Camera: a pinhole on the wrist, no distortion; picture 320 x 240 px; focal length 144.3 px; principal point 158.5 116.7 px. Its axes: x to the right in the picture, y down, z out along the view. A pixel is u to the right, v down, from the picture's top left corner.
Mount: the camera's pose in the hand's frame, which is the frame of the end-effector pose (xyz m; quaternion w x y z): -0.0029 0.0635 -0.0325 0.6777 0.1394 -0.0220 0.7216
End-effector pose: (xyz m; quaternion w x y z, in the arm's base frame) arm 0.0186 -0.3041 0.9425 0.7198 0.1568 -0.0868 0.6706
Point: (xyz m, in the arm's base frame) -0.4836 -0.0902 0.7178
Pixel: behind the camera
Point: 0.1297 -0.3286 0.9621
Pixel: outside the picture
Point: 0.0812 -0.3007 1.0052
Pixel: 48 108
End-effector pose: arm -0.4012 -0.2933 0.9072 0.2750 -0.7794 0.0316 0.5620
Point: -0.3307 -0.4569 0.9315
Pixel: behind the camera
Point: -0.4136 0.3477 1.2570
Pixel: outside the picture
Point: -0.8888 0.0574 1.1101
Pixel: 129 213
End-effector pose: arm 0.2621 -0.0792 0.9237 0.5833 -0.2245 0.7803 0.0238
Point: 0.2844 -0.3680 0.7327
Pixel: outside the picture
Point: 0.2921 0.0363 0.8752
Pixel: 253 132
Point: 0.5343 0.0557 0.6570
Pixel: 194 88
